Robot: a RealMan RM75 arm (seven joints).
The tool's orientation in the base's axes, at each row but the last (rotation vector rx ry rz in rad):
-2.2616 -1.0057 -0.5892
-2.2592 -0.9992 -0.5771
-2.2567 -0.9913 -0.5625
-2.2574 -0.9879 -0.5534
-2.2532 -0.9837 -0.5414
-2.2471 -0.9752 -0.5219
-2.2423 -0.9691 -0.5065
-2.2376 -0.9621 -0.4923
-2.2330 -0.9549 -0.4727
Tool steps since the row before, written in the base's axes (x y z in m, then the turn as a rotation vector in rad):
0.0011 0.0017 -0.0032 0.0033 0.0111 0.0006
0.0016 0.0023 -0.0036 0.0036 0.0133 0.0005
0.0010 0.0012 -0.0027 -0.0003 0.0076 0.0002
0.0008 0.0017 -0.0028 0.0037 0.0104 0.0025
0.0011 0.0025 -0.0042 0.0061 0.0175 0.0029
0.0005 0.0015 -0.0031 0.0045 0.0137 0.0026
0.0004 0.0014 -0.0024 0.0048 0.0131 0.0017
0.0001 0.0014 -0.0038 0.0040 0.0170 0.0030
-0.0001 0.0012 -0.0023 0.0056 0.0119 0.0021
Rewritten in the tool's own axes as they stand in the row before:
-0.0004 0.0010 0.0036 0.0081 -0.0037 0.0075
0.0000 0.0012 0.0044 0.0093 -0.0046 0.0091
-0.0003 0.0011 0.0029 0.0038 -0.0044 0.0049
-0.0003 0.0007 0.0033 0.0091 -0.0037 0.0056
-0.0005 0.0011 0.0049 0.0145 -0.0058 0.0104
-0.0007 0.0008 0.0033 0.0113 -0.0049 0.0079
-0.0004 0.0005 0.0027 0.0107 -0.0040 0.0082
-0.0013 0.0009 0.0037 0.0129 -0.0072 0.0099
-0.0007 0.0003 0.0025 0.0109 -0.0029 0.0071

